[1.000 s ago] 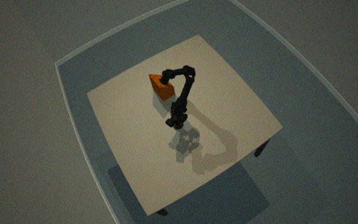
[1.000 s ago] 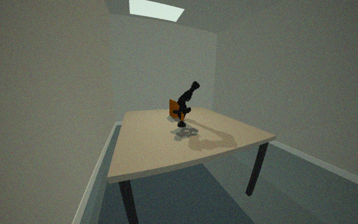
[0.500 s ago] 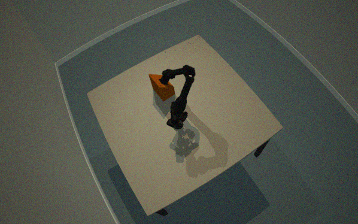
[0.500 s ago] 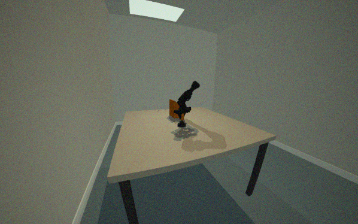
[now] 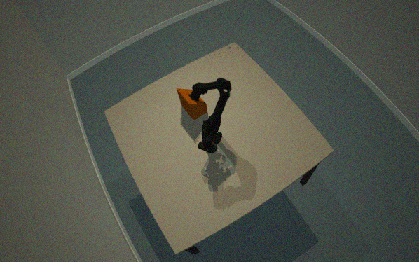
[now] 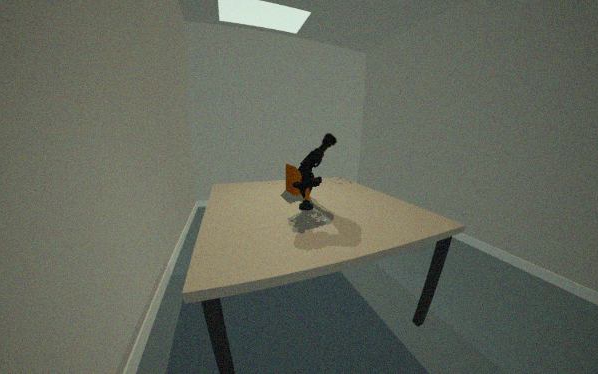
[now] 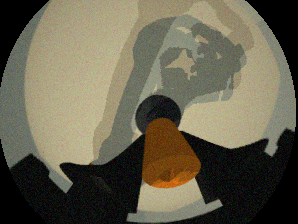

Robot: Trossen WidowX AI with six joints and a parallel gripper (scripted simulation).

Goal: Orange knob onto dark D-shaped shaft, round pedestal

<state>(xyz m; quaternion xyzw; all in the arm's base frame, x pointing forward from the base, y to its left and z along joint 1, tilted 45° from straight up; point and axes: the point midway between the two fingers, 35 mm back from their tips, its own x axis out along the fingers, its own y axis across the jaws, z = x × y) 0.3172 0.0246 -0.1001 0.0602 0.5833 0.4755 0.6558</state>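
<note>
The dark round pedestal is 4 cm below my gripper tip. From my gripper tip the other things lie so: orange knob (2 cm above).
</note>
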